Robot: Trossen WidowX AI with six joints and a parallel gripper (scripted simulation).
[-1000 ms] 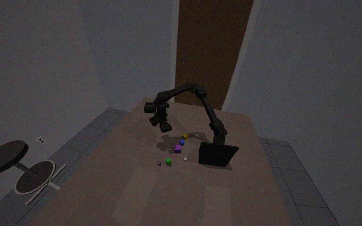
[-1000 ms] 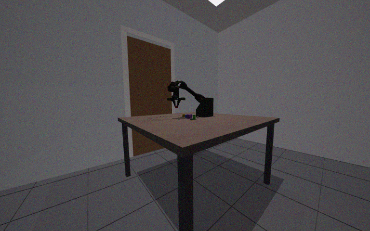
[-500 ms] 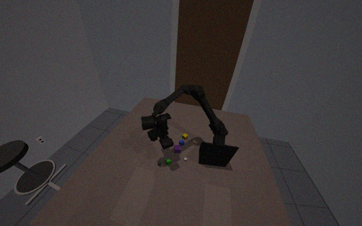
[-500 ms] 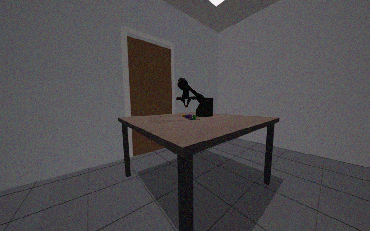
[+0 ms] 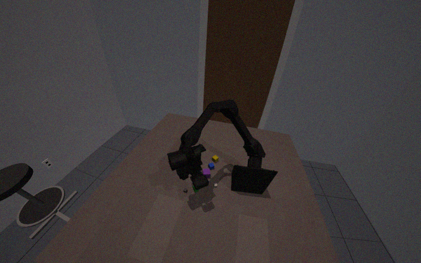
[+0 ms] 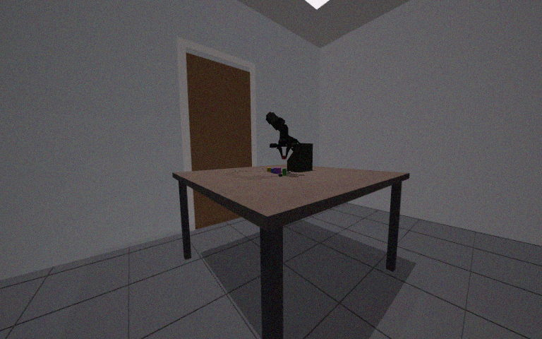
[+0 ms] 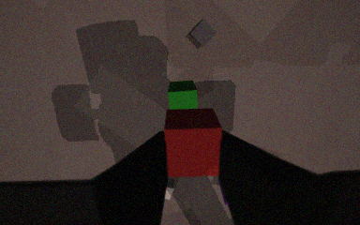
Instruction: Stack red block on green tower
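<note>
Now: the small grey cube 5 cm ahead of my gripper tip, 1 cm to the left of it and 11 cm below it. From my gripper tip the other things lie so: small white cube 11 cm behind, 5 cm to the right, 11 cm below; then red block 1 cm above; then purple block 5 cm behind, 11 cm to the right, 10 cm below.
</note>
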